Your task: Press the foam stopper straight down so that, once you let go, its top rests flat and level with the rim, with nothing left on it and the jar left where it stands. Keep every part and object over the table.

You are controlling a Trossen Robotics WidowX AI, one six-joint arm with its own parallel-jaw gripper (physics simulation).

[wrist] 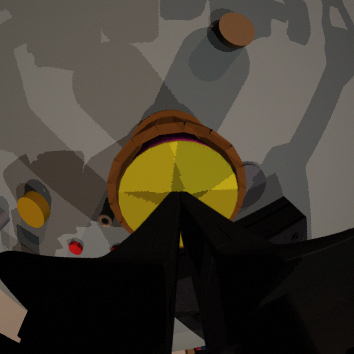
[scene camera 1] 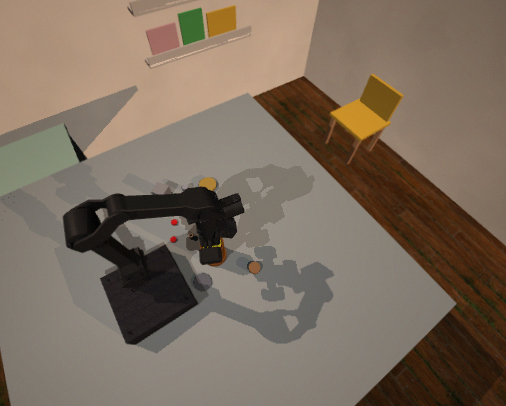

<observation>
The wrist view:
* my gripper: 177, 199
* dark translucent disc: 255, 179
</observation>
